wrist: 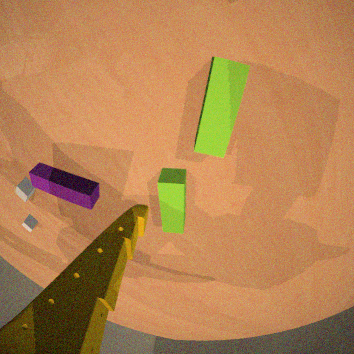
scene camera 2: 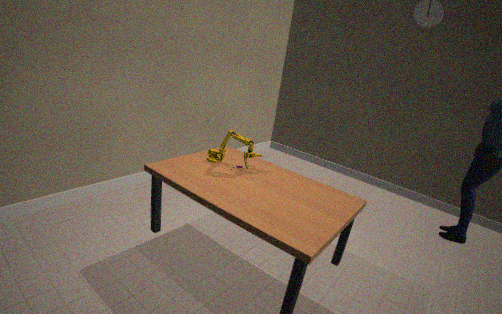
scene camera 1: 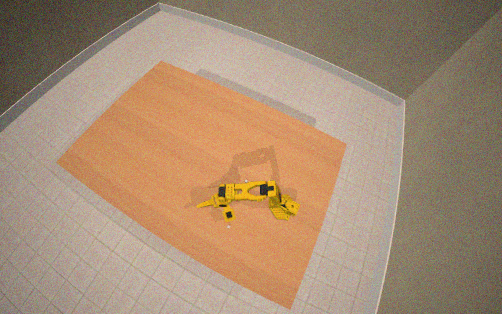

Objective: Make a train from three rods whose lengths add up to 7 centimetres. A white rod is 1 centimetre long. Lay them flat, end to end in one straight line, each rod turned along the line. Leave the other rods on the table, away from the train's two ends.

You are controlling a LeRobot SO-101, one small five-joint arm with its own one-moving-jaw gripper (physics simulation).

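Frame: origin at the arm's base, x ahead, y left, z up, level; centimetres.
Seen in the pictures: hand at its tool point: (wrist: 146, 217) (scene camera 2: 246, 165); arm's base at its link origin: (scene camera 2: 216, 161) (scene camera 1: 278, 205).
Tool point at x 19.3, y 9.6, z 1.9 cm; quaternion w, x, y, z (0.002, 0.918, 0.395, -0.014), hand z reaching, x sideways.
Observation:
Pixels of each thing's top centre, then the offset from my tool point to it. Level surfaces: height alone.
- longer light green rod at its top centre: (wrist: 220, 110) dx -1.8, dy +4.0, dz -0.9 cm
- shorter light green rod at its top centre: (wrist: 171, 211) dx +0.9, dy +0.4, dz -0.9 cm
- purple rod at its top centre: (wrist: 57, 190) (scene camera 2: 239, 166) dx -2.8, dy -4.2, dz -0.9 cm
- wooden table at its surface level: dz -1.9 cm
In the wrist view a longer light green rod (wrist: 221, 107) lies flat at upper right. A shorter light green rod (wrist: 173, 207) lies below and left of it, with a gap between them and turned slightly differently. A purple rod (wrist: 65, 186) (scene camera 2: 239, 167) lies flat at the left, crosswise to both. Two small white rods (wrist: 25, 189) (wrist: 30, 222) lie near its far left end. In scene camera 1, white bits (scene camera 1: 228, 227) (scene camera 1: 246, 181) show on either side of the arm. My gripper (scene camera 1: 207, 206) (scene camera 2: 254, 161) is fully open and empty; its fixed jaw's tip appears just left of the shorter green rod.
The arm stands on a wooden table (scene camera 1: 150, 115) (scene camera 2: 280, 200), near one end of it. The arm's shadows fall across the table and the rods. In scene camera 2 a person (scene camera 2: 470, 195) stands at the right, off the table, and a clock (scene camera 2: 428, 12) hangs on the wall.

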